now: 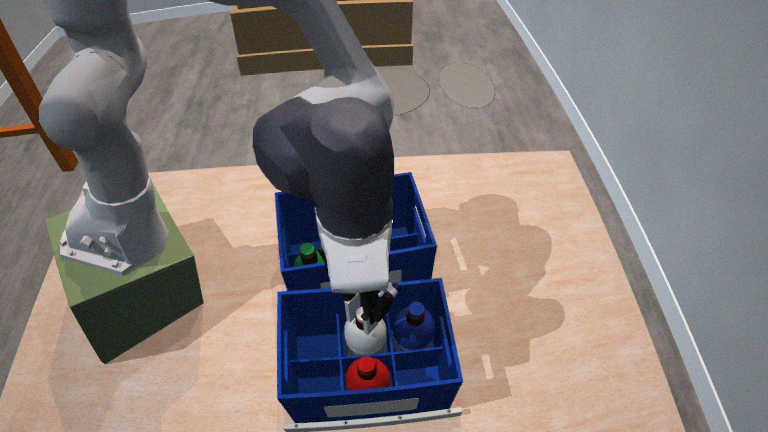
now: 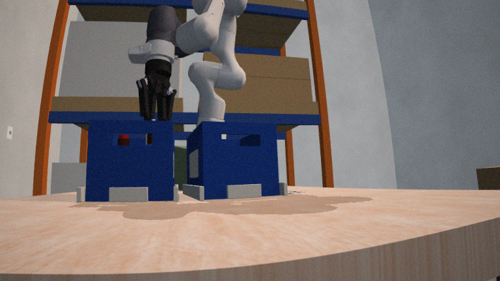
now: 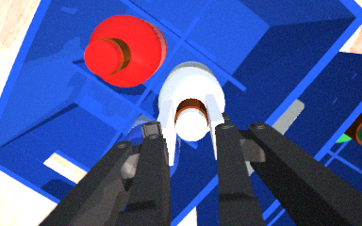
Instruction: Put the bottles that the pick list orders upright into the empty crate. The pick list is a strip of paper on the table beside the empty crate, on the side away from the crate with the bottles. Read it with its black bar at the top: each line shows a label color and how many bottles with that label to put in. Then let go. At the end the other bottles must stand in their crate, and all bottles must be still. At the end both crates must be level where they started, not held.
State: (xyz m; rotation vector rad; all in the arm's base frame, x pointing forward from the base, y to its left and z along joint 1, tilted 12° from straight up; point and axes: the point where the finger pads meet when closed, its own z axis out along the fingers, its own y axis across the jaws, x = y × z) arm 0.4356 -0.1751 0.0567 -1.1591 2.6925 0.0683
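The white bottle lies 8 cm below my hand. Round my hand: red bottle: 8 cm to the right, 8 cm below; then green-labelled bottle: 9 cm behind, 14 cm to the left, 8 cm below; then blue bottle: 9 cm ahead, 1 cm to the left, 8 cm below.
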